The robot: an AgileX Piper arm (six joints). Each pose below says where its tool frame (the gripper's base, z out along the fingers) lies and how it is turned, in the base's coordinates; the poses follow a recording.
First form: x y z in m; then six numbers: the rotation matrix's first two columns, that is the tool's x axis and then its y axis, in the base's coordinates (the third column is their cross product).
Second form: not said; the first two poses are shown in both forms.
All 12 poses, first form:
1: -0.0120 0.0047 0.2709 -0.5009 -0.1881 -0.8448 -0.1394 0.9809 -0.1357
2: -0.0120 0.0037 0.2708 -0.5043 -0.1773 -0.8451 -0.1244 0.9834 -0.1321
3: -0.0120 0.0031 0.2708 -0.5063 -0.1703 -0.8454 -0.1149 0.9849 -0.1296
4: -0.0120 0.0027 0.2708 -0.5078 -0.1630 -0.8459 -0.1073 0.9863 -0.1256
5: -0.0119 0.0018 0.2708 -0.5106 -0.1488 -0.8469 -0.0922 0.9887 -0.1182
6: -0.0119 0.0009 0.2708 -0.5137 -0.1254 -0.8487 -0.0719 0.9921 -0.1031
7: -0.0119 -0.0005 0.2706 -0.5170 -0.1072 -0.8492 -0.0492 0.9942 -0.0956
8: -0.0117 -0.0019 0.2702 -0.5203 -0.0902 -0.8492 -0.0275 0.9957 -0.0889
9: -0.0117 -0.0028 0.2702 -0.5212 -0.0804 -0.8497 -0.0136 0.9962 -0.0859
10: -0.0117 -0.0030 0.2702 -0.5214 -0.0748 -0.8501 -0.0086 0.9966 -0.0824
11: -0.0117 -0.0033 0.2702 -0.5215 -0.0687 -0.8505 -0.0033 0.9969 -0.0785
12: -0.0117 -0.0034 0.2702 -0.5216 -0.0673 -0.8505 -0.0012 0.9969 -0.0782
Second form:
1:
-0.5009 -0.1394 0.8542 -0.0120
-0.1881 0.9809 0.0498 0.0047
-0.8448 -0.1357 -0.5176 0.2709
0 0 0 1

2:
-0.5043 -0.1244 0.8545 -0.0120
-0.1773 0.9834 0.0385 0.0037
-0.8451 -0.1321 -0.5180 0.2708
0 0 0 1

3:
-0.5063 -0.1149 0.8547 -0.0120
-0.1703 0.9849 0.0315 0.0031
-0.8454 -0.1296 -0.5182 0.2708
0 0 0 1

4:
-0.5078 -0.1073 0.8548 -0.0120
-0.1630 0.9863 0.0270 0.0027
-0.8459 -0.1256 -0.5183 0.2708
0 0 0 1

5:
-0.5106 -0.0922 0.8549 -0.0119
-0.1488 0.9887 0.0177 0.0018
-0.8469 -0.1182 -0.5185 0.2708
0 0 0 1

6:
-0.5137 -0.0719 0.8549 -0.0119
-0.1254 0.9921 0.0081 0.0009
-0.8487 -0.1031 -0.5187 0.2708
0 0 0 1

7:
-0.5170 -0.0492 0.8545 -0.0119
-0.1072 0.9942 -0.0076 -0.0005
-0.8492 -0.0956 -0.5193 0.2706
0 0 0 1

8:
-0.5203 -0.0275 0.8536 -0.0117
-0.0902 0.9957 -0.0229 -0.0019
-0.8492 -0.0889 -0.5205 0.2702
0 0 0 1

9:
-0.5212 -0.0136 0.8534 -0.0117
-0.0804 0.9962 -0.0332 -0.0028
-0.8497 -0.0859 -0.5203 0.2702
0 0 0 1

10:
-0.5214 -0.0086 0.8534 -0.0117
-0.0748 0.9966 -0.0357 -0.0030
-0.8501 -0.0824 -0.5203 0.2702
0 0 0 1

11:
-0.5215 -0.0033 0.8533 -0.0117
-0.0687 0.9969 -0.0381 -0.0033
-0.8505 -0.0785 -0.5201 0.2702
0 0 0 1

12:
-0.5216 -0.0012 0.8531 -0.0117
-0.0673 0.9969 -0.0398 -0.0034
-0.8505 -0.0782 -0.5201 0.2702
0 0 0 1

